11 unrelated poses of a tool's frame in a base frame.
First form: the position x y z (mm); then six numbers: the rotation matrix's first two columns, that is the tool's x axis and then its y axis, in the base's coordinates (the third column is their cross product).
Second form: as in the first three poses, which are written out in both.
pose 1, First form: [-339.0 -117.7 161.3 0.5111 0.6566 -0.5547 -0.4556 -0.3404 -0.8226]
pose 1, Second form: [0.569 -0.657 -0.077 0.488 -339.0 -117.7 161.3]
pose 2, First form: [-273.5 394.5 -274.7 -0.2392 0.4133 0.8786 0.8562 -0.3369 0.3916]
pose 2, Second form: [0.194 -0.585 -0.542 -0.571 -273.5 394.5 -274.7]
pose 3, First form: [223.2 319.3 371.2 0.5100 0.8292 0.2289 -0.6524 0.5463 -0.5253]
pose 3, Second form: [0.848 -0.190 -0.233 0.437 223.2 319.3 371.2]
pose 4, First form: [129.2 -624.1 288.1 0.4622 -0.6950 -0.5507 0.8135 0.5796 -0.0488]
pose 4, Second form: [0.848 0.111 0.267 -0.445 129.2 -624.1 288.1]
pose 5, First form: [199.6 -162.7 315.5 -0.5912 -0.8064 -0.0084 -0.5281 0.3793 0.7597]
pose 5, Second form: [0.186 0.412 -0.809 -0.375 199.6 -162.7 315.5]
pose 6, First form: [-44.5 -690.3 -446.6 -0.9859 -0.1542 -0.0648 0.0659 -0.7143 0.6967]
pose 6, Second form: [0.060 0.059 -0.373 -0.924 -44.5 -690.3 -446.6]
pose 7, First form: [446.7 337.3 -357.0 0.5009 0.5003 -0.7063 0.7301 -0.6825 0.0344]
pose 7, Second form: [0.167 0.850 0.362 -0.344 446.7 337.3 -357.0]
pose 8, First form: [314.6 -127.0 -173.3 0.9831 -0.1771 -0.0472 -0.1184 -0.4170 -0.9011]
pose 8, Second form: [0.533 -0.841 0.088 -0.028 314.6 -127.0 -173.3]
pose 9, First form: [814.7 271.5 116.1 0.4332 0.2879 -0.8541 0.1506 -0.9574 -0.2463]
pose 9, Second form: [0.066 -0.844 -0.130 0.516 814.7 271.5 116.1]
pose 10, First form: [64.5 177.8 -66.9 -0.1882 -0.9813 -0.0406 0.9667 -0.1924 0.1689]
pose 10, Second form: [0.633 0.070 -0.052 -0.769 64.5 177.8 -66.9]
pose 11, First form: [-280.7 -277.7 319.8 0.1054 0.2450 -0.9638 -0.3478 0.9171 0.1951]
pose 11, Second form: [0.742 -0.040 0.638 0.200 -280.7 -277.7 319.8]
